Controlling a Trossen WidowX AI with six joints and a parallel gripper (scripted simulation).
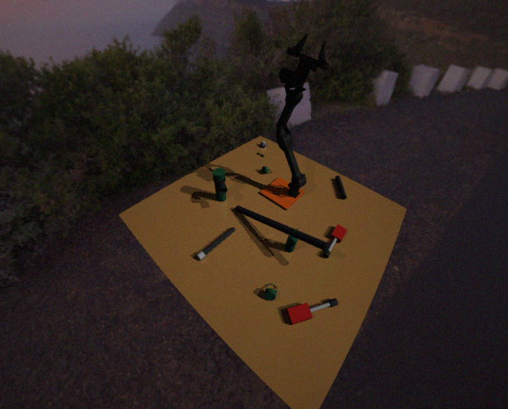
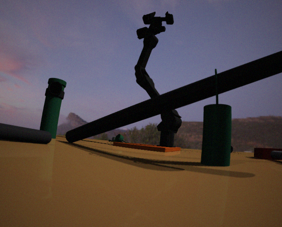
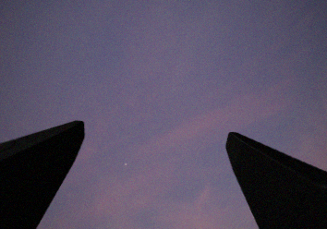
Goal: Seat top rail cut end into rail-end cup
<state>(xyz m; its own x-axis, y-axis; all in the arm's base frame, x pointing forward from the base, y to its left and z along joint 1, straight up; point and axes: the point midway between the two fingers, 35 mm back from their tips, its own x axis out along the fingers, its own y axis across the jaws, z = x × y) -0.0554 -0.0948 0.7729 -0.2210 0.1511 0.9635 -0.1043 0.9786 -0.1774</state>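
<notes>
Now: gripper tip 420 mm short of the rail-end cup, 170 mm to the left of it and 670 mm above it. Round my gripper tip: green line post 410 mm ahead, 280 mm to the left, 720 mm below; then short dark tube 210 mm behind, 310 mm to the left, 800 mm below.
</notes>
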